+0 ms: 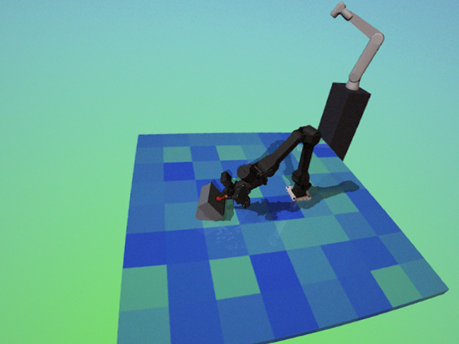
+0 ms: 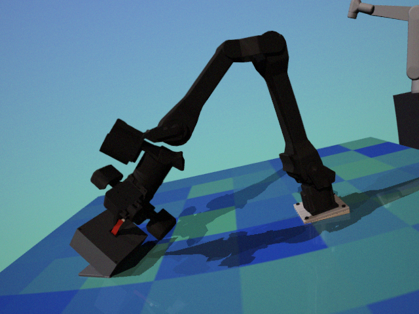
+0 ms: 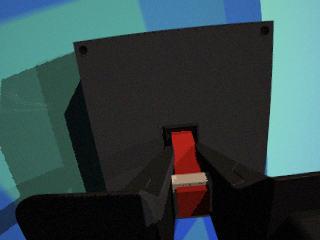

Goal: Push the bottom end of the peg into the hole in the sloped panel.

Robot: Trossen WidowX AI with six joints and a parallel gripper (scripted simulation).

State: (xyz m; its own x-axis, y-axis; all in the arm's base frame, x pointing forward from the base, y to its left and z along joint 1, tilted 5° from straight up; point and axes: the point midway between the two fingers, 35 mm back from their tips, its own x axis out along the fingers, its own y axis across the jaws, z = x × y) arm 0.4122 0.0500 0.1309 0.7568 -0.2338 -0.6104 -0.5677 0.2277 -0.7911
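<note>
The dark sloped panel is 30 mm below my gripper tip, 30 mm ahead of it and 10 mm to the right of it. Round my gripper tip: square-sided peg 10 mm behind, 10 mm above.
</note>
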